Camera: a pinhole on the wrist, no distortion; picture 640 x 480 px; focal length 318.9 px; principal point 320.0 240.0 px. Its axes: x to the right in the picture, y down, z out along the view. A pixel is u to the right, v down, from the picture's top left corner.
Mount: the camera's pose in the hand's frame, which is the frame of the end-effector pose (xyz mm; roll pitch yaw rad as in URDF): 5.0 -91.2 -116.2 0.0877 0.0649 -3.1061
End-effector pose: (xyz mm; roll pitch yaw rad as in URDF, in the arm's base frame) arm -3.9 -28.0 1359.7 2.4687 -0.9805 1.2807
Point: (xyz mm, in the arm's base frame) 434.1 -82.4 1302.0
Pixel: 300 24
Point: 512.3 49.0 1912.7
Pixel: outside the picture
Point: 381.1 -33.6 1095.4
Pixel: 390 130
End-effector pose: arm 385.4 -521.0 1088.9 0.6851 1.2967 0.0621
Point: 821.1 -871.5 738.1
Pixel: 43 282
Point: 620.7 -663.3 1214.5
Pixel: 345 169
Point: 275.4 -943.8 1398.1
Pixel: outside the picture
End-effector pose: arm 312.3 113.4 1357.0 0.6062 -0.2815 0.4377
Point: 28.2 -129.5 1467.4
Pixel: 571 149
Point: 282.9 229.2 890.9
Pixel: behind the camera
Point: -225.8 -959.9 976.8
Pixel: outside the picture
